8 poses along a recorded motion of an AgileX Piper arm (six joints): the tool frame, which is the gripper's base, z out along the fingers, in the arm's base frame.
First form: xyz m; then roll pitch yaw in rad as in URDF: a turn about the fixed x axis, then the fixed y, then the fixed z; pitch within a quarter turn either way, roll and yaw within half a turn.
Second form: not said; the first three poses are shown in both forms.
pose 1, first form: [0.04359 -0.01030 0.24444 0.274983 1.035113 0.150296]
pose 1, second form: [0.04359 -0.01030 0.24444 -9.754 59.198 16.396]
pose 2, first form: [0.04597 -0.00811 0.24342 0.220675 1.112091 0.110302]
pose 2, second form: [0.04597 -0.00811 0.24342 -11.265 63.337 15.676]
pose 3, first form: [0.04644 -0.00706 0.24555 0.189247 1.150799 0.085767]
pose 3, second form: [0.04644 -0.00706 0.24555 -12.088 65.451 15.440]
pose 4, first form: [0.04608 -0.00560 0.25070 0.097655 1.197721 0.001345]
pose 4, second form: [0.04608 -0.00560 0.25070 -13.790 67.957 14.861]
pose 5, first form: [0.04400 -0.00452 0.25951 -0.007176 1.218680 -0.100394]
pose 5, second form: [0.04400 -0.00452 0.25951 -15.245 69.166 14.148]
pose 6, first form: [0.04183 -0.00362 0.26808 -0.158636 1.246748 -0.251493]
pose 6, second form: [0.04183 -0.00362 0.26808 -18.081 71.070 14.265]
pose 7, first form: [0.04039 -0.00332 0.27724 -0.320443 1.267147 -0.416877]
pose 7, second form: [0.04039 -0.00332 0.27724 -21.820 72.873 15.501]
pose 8, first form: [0.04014 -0.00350 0.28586 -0.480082 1.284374 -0.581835]
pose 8, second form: [0.04014 -0.00350 0.28586 -26.425 74.718 18.062]
